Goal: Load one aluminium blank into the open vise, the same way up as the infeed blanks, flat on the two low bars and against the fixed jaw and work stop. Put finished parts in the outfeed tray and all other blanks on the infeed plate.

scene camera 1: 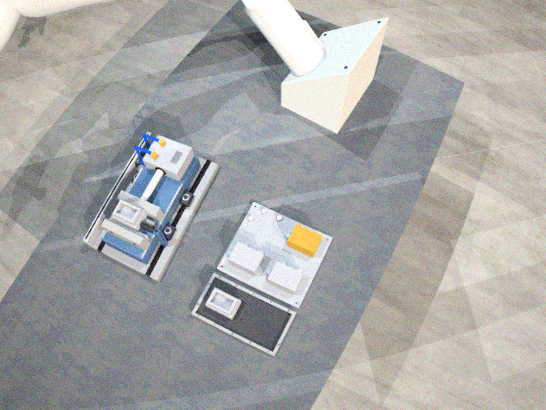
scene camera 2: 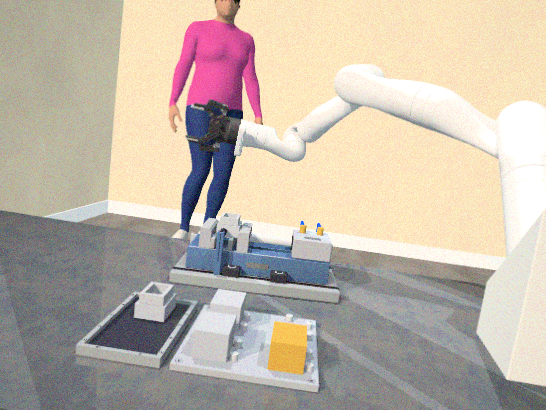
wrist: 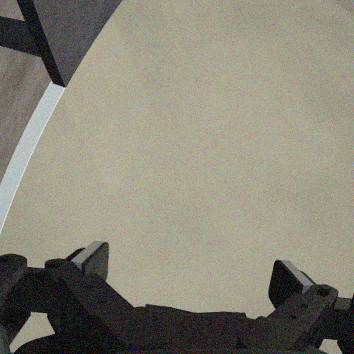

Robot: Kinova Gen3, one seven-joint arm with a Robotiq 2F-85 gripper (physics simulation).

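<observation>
The blue vise (scene camera 1: pixel 167 202) (scene camera 2: pixel 295 268) has a grey part with an open-topped pocket (scene camera 1: pixel 128 212) (scene camera 2: pixel 230 226) between its jaws. Whether both jaws touch it is unclear; the low bars are hidden. A similar pocketed part (scene camera 1: pixel 223 302) (scene camera 2: pixel 152 307) stands pocket up in the dark outfeed tray (scene camera 1: pixel 260 320) (scene camera 2: pixel 130 337). The infeed plate (scene camera 1: pixel 265 232) (scene camera 2: pixel 250 370) bears two plain grey blanks, one nearer the vise (scene camera 1: pixel 246 258) (scene camera 2: pixel 229 302) and one farther (scene camera 1: pixel 285 277) (scene camera 2: pixel 214 337). My gripper (scene camera 2: pixel 194 122) (wrist: pixel 190 270) is open and empty, high above the table and pointing sideways.
An orange block (scene camera 1: pixel 305 240) (scene camera 2: pixel 288 347) stands on the infeed plate beside small pegs. A person in a pink top (scene camera 2: pixel 220 65) stands behind the vise, and my gripper overlaps their hips in that view. The vise has blue-handled valves (scene camera 1: pixel 145 145) at one end.
</observation>
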